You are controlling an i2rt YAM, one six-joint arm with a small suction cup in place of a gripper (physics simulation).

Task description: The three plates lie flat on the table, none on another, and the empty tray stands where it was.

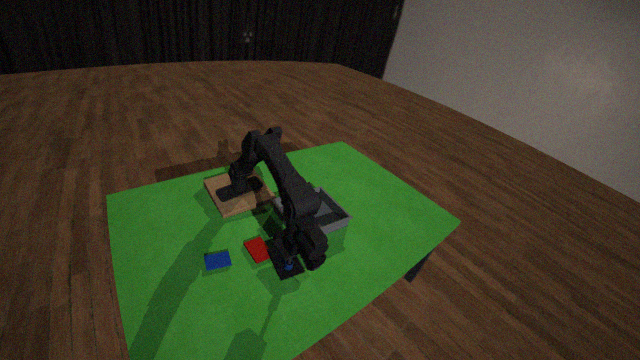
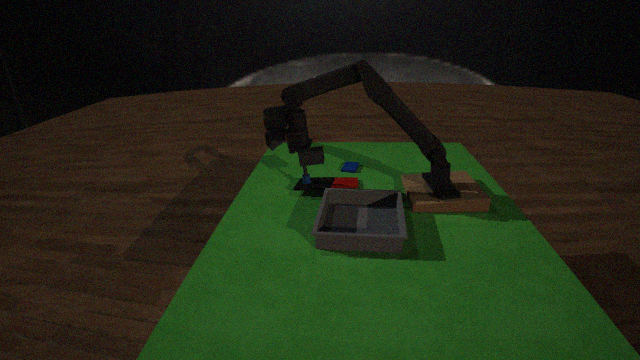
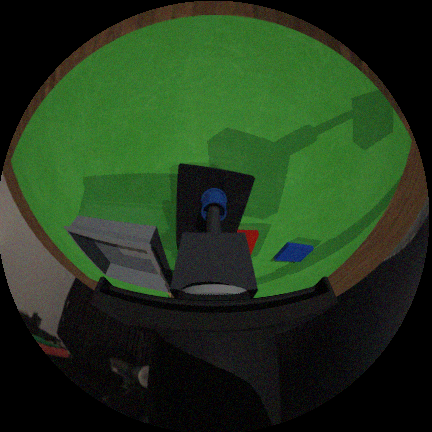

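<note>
My suction cup presses on the top of a black plate and holds it flat, at or just above the green mat. The black plate's edge is close beside a red plate that lies flat on the mat. A blue plate lies flat farther off, on its own. The grey tray stands empty beside the arm.
The arm's base stands on a wooden block next to the tray. The mat covers a small table on a wooden floor. The arm's shadows fall across the mat.
</note>
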